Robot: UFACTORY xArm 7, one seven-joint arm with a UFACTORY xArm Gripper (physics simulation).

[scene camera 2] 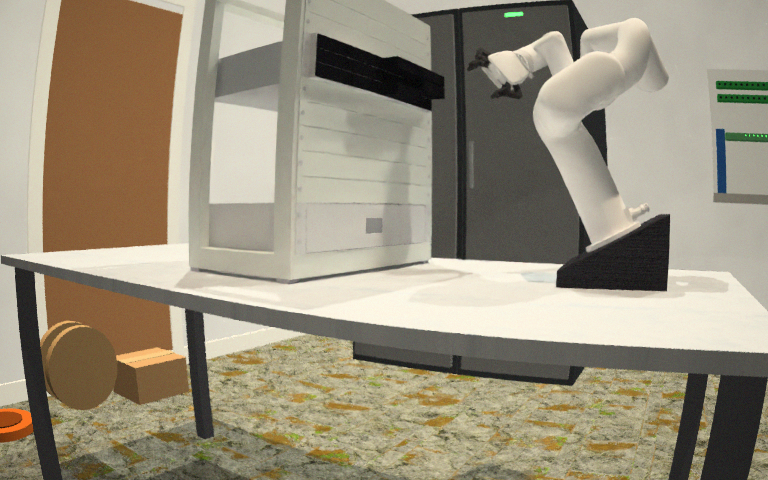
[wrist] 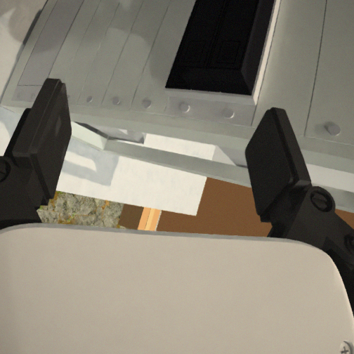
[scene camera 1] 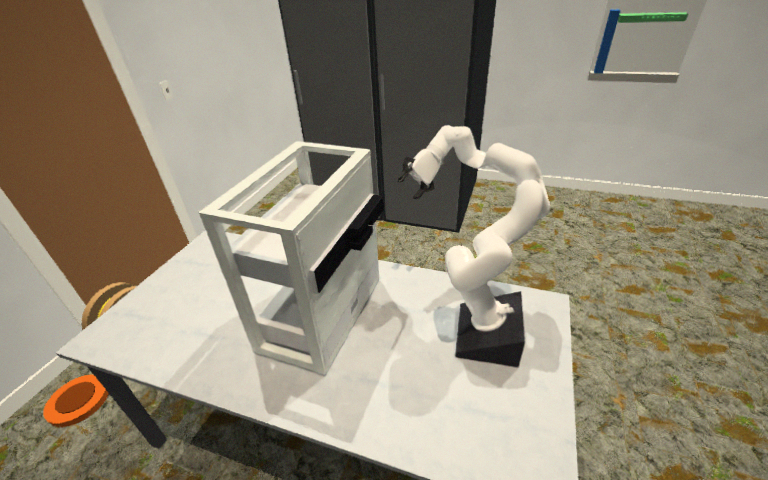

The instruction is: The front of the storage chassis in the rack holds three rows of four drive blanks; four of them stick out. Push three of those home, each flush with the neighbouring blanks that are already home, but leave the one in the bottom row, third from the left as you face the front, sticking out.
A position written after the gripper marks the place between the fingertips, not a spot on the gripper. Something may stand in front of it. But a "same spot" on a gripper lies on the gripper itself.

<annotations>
gripper: scene camera 2 481,81; wrist; scene camera 1
pale rack: scene camera 2 353,93; wrist 206,78; scene camera 1 319,242
same spot on gripper: (wrist: 283,195) = (scene camera 1: 406,172)
</annotations>
